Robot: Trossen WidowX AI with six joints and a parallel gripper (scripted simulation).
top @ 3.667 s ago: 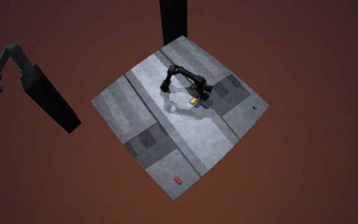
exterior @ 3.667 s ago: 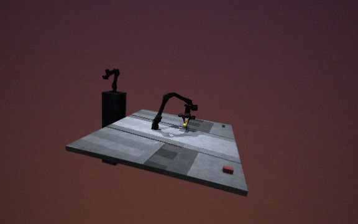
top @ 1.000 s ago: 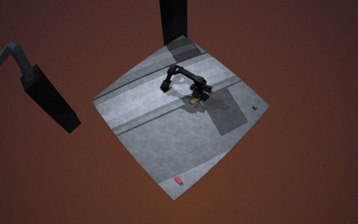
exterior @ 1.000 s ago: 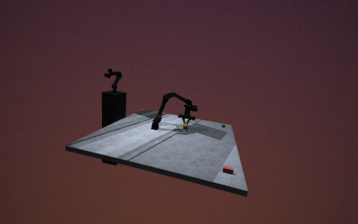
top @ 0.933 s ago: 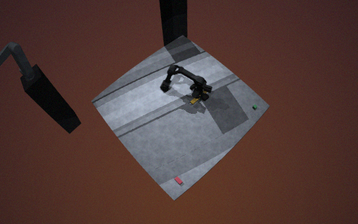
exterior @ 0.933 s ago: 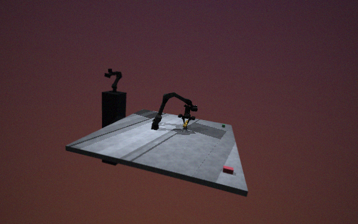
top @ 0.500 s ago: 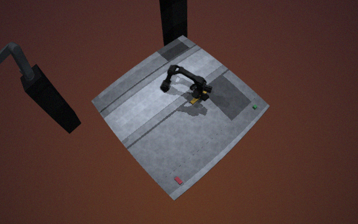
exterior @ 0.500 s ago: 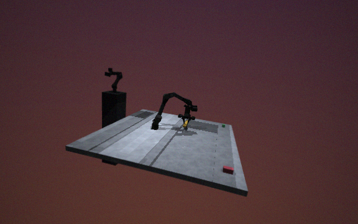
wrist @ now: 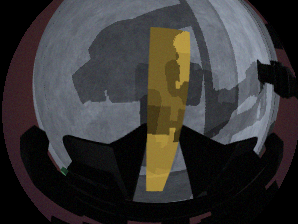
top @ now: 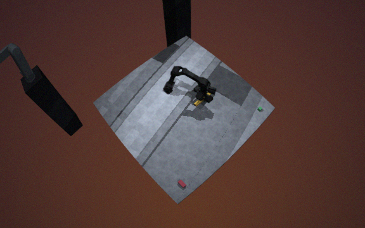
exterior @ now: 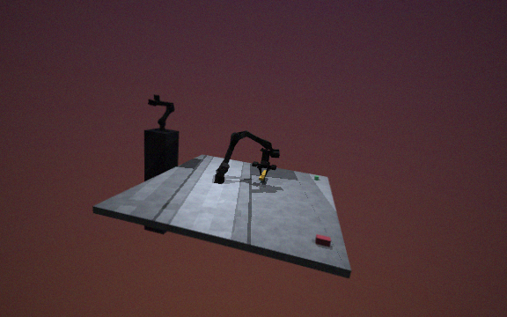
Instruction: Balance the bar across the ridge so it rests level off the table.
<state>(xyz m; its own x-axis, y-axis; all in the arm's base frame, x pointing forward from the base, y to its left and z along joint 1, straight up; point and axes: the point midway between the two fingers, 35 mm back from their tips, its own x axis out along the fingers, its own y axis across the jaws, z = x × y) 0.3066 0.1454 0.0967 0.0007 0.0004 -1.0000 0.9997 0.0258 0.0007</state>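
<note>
The yellow bar is 3 cm to the left of my gripper tip. The rest, counted from my gripper tip: small red block: 65 cm to the right, 43 cm ahead, 5 cm below; small green cube: 43 cm ahead, 35 cm to the left, 5 cm below.
</note>
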